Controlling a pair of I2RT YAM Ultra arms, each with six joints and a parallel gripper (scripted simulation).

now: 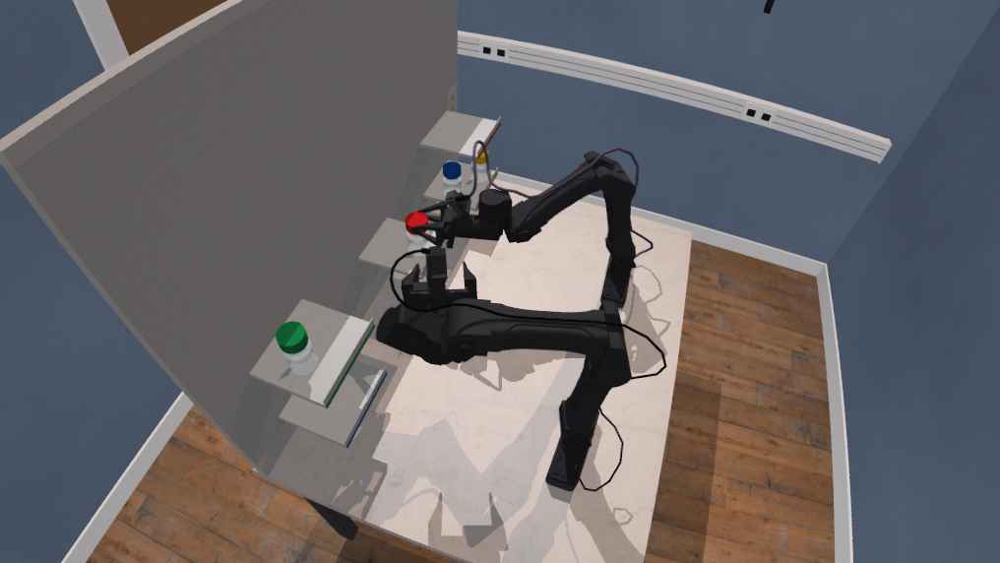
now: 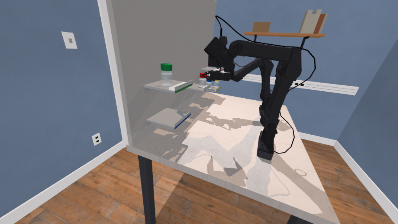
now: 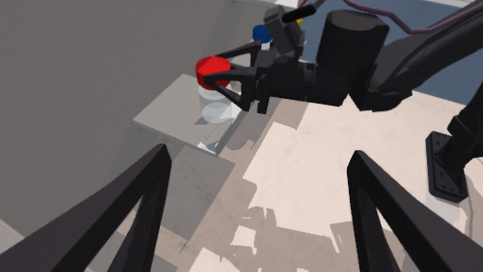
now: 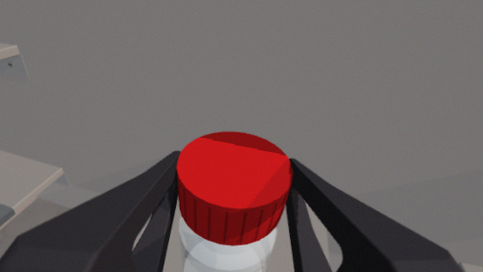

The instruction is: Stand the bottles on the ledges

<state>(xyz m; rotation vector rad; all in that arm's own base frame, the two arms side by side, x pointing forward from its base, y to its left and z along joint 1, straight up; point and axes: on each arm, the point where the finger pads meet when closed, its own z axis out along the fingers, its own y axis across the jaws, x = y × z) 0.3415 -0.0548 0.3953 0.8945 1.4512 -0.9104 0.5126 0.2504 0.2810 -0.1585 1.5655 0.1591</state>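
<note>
Right now the red-capped bottle is 50 mm below my right hand. Round my right hand: blue-capped bottle: 340 mm to the right, 150 mm below, 50 mm ahead; green-capped bottle: 440 mm to the left, 50 mm above, 40 mm ahead; grey wall panel: 150 mm ahead, 150 mm above, 10 mm to the left.
</note>
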